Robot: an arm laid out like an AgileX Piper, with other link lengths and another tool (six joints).
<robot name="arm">
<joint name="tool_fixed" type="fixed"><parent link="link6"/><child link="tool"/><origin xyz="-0.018 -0.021 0.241" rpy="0.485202 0 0.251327"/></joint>
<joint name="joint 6" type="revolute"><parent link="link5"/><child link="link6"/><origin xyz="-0.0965 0 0" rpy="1.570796 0 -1.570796"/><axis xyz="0 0 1"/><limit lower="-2.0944" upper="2.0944"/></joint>
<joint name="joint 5" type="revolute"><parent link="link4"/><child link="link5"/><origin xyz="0 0 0" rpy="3.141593 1.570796 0"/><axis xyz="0 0 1"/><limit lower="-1.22" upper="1.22"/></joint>
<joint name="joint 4" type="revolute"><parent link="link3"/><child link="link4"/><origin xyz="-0.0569 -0.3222 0" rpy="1.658 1.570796 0"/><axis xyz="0 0 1"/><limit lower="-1.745" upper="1.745"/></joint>
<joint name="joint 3" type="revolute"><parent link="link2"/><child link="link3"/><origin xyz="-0.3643 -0.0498 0" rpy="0 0 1.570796"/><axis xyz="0 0 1"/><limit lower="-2.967" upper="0"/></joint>
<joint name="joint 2" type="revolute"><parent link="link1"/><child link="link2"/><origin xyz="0 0 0" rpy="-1.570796 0 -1.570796"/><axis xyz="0 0 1"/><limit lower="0" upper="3.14"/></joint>
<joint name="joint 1" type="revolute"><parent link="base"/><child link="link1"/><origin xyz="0 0 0.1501" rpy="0 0 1.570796"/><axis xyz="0 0 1"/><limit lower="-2.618" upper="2.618"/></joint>
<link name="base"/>
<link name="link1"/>
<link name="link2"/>
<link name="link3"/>
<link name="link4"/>
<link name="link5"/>
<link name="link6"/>
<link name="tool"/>
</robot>
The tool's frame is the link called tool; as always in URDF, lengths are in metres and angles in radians.
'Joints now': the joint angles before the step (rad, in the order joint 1, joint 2, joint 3, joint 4, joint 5, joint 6). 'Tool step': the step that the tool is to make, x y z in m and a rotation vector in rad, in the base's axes. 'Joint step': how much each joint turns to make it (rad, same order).
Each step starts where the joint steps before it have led.
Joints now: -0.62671, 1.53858, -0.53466, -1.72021, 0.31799, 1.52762
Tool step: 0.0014, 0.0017, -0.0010, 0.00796, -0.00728, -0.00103
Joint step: -0.00004, -0.00007, 0.00004, 0.00003, -0.00763, 0.00765
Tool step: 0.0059, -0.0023, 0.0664, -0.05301, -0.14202, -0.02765
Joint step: -0.00213, -0.14953, 0.00177, 0.04589, -0.01336, 0.00008
